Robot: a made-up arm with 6 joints.
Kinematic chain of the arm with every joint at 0, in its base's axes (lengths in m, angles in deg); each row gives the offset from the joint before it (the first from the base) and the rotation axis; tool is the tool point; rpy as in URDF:
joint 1: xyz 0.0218 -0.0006 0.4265 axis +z
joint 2: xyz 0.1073 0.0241 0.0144 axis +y
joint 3: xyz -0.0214 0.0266 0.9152 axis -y
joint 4: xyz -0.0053 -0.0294 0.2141 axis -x
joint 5: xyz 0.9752 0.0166 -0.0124 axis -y
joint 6: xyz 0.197 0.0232 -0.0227 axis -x
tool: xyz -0.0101 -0.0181 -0.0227 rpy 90 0 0
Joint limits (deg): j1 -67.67..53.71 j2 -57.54..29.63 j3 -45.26..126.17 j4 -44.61..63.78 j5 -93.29..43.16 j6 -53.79..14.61
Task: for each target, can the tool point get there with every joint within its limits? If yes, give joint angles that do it. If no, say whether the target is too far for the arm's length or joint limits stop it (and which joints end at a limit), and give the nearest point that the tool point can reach.
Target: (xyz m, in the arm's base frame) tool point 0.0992 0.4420 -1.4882
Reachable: no: joint limits stop it (at a limit: joint 1, joint 2, joint 3, joint 6) | nearest point 0.5379 0.7722 0.1748 | short by 1.751 m
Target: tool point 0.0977 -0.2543 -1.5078
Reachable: no: joint limits stop it (at a limit: joint 1, joint 2, joint 3, joint 6) | nearest point 0.3849 -0.8420 0.1781 | short by 1.808 m
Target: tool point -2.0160 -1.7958 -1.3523
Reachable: no: too far | nearest point -1.3253 -1.1873 0.5351 | short by 2.100 m
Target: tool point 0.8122 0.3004 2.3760
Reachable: yes | joints 18.48 11.53 60.99 -21.36 21.22 3.82
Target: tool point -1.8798 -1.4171 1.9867
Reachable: no: too far | nearest point -1.3251 -1.0039 1.5553 | short by 0.815 m
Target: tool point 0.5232 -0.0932 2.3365
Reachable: yes | joints -4.72 17.90 98.64 31.64 -57.36 -32.76
